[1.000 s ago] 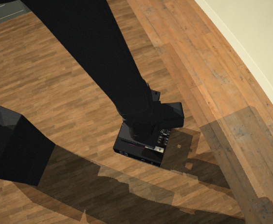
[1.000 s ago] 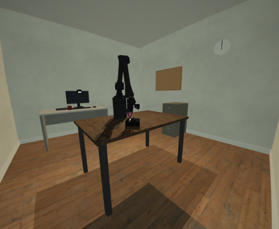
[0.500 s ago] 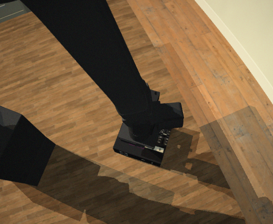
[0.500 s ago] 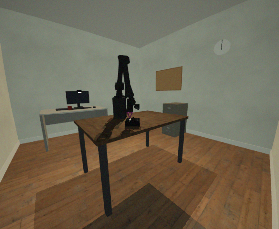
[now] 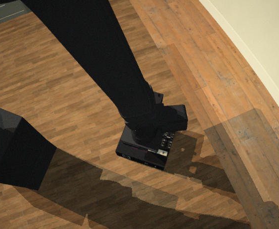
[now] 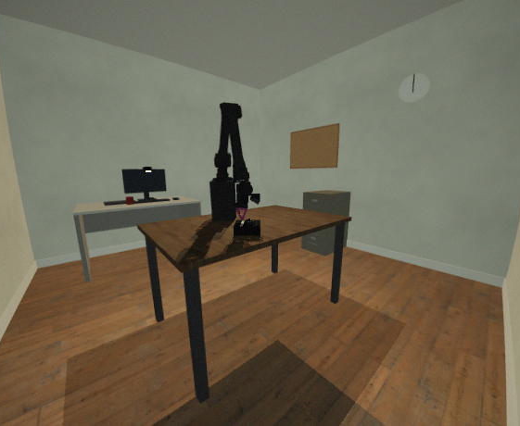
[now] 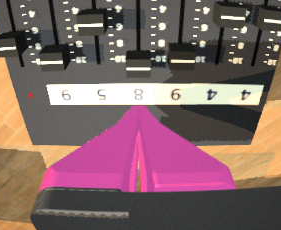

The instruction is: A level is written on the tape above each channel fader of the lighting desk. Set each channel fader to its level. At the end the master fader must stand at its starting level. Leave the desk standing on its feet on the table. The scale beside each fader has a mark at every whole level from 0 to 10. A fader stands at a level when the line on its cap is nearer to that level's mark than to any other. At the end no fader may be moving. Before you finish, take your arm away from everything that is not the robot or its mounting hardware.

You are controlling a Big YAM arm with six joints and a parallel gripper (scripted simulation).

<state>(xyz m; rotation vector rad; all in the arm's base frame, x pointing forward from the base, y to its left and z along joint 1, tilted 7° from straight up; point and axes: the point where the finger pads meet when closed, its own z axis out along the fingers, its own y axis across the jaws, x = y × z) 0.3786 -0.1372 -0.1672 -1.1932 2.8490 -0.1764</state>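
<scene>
My hand is 2 cm short of the channel 4 fader, 2 cm to the right of it and 2 cm above it. The rest, counted from my hand: channel 6 fader 1 cm behind, 5 cm to the left, 2 cm below; channel 5 fader cap 2 cm ahead, 5 cm to the left, 2 cm below; channel 3 fader cap 4 cm ahead, 2 cm below.
</scene>
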